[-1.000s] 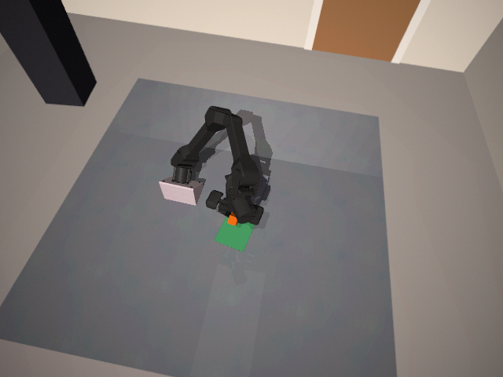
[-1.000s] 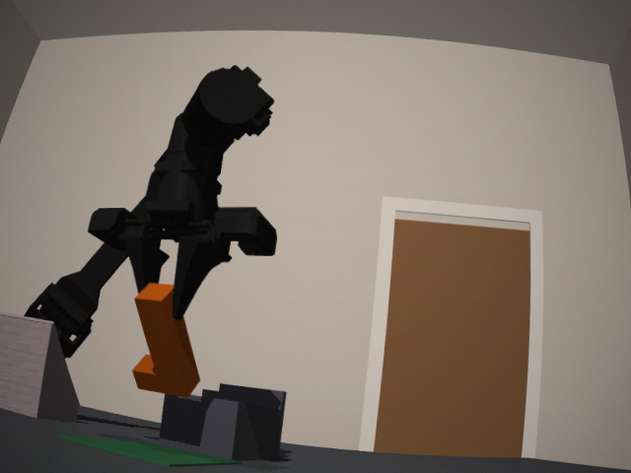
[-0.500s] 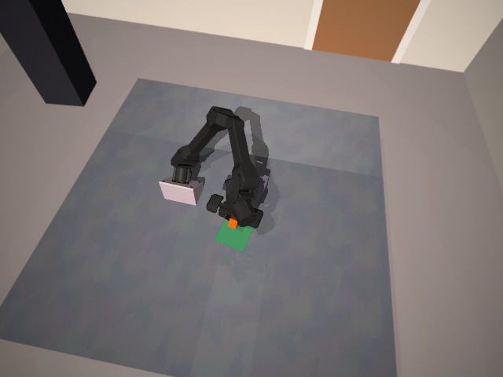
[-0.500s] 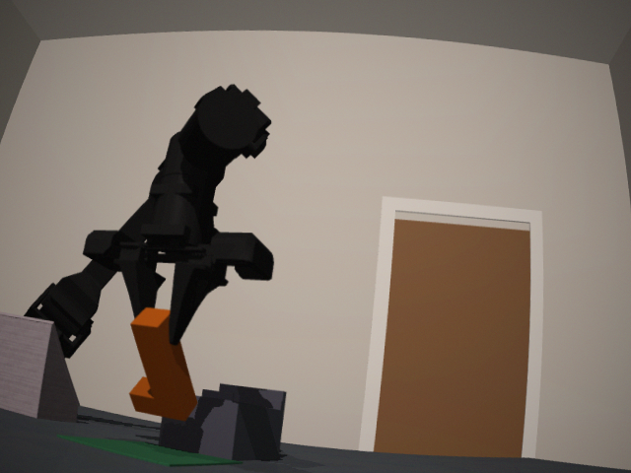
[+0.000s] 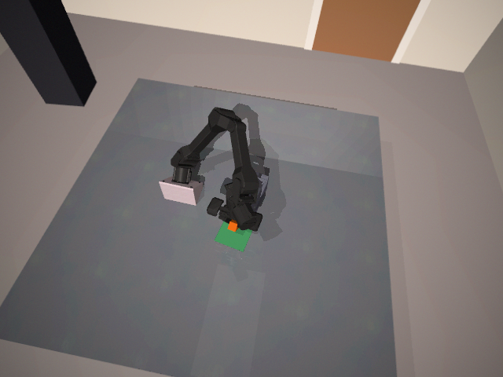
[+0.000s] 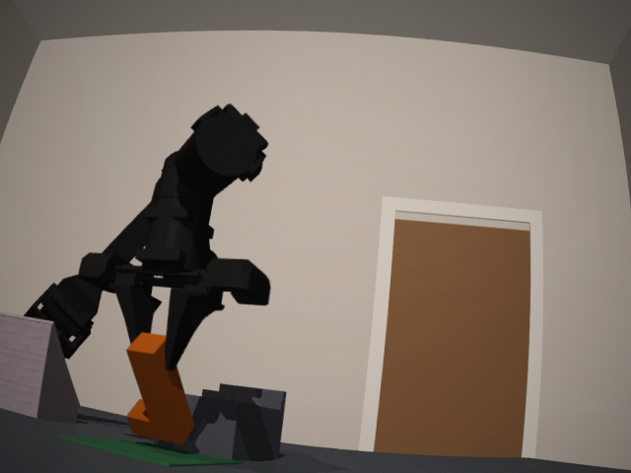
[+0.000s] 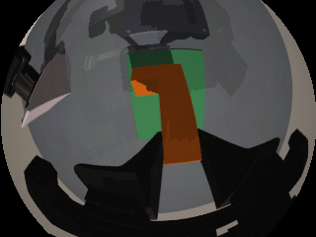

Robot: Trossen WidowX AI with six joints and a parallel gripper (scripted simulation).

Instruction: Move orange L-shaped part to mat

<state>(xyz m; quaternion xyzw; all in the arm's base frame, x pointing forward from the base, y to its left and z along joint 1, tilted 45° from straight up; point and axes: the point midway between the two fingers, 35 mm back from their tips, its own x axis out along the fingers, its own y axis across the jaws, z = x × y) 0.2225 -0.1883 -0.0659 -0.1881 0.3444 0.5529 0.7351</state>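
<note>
My gripper tip is now 100 mm above the green mat, 20 mm to the right of it and 10 mm short of it. Round my gripper tip: orange L-shaped part: 30 mm to the left, 30 mm below, 10 mm behind.
</note>
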